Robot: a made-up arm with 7 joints.
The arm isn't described. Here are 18 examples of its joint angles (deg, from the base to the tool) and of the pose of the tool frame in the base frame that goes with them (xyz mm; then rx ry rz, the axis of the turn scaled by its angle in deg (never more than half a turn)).
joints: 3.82 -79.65 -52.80 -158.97 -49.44 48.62 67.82
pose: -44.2 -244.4 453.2 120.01 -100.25 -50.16
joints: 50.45 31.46 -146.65 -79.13 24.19 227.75 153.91
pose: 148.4 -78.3 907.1 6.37 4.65 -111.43
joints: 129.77 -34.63 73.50 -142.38 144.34 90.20 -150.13
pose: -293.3 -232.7 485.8 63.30 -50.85 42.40
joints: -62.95 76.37 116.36 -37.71 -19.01 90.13 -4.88
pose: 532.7 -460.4 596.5 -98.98 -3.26 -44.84
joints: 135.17 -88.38 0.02 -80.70 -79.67 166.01 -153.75
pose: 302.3 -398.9 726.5 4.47 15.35 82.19
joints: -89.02 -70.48 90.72 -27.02 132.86 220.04 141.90
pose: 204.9 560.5 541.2 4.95 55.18 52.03
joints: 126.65 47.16 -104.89 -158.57 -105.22 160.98 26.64
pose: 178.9 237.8 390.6 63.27 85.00 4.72
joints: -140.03 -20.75 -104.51 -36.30 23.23 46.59 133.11
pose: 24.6 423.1 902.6 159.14 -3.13 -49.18
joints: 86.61 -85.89 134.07 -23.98 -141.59 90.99 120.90
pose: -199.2 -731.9 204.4 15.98 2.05 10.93
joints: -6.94 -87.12 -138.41 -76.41 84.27 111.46 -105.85
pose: -577.0 -211.1 -24.5 21.58 -86.37 118.33
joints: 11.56 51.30 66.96 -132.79 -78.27 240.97 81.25
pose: 218.4 370.1 408.5 -60.88 -35.79 27.17
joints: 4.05 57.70 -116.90 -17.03 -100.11 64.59 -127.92
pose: 575.9 -94.1 783.7 48.21 -73.87 -124.66
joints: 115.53 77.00 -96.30 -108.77 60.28 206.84 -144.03
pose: 188.3 492.7 488.7 2.75 63.26 28.88
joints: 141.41 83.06 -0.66 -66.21 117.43 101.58 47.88
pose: -477.5 404.0 -51.2 106.94 1.29 -104.61
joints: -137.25 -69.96 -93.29 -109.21 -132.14 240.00 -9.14
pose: 5.8 474.7 430.0 54.37 -47.41 -45.05
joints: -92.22 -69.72 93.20 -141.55 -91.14 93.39 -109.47
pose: 398.5 133.8 330.2 -2.80 32.73 -159.22
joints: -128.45 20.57 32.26 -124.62 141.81 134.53 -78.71
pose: -108.6 -447.2 376.9 -24.52 124.03 -110.04
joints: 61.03 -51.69 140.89 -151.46 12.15 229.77 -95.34
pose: -354.3 -196.9 258.4 137.16 -66.72 -69.30
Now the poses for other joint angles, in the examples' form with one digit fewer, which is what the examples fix.
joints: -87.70 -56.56 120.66 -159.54 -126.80 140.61 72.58
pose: 199 181 208 57.4 85.7 1.6
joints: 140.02 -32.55 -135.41 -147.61 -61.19 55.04 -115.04
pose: 363 -24 261 0.1 -92.5 99.4
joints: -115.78 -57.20 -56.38 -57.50 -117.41 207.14 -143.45
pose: -64 405 787 -39.6 -11.1 134.3
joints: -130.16 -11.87 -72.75 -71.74 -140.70 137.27 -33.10
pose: -344 220 834 -34.8 54.8 139.2
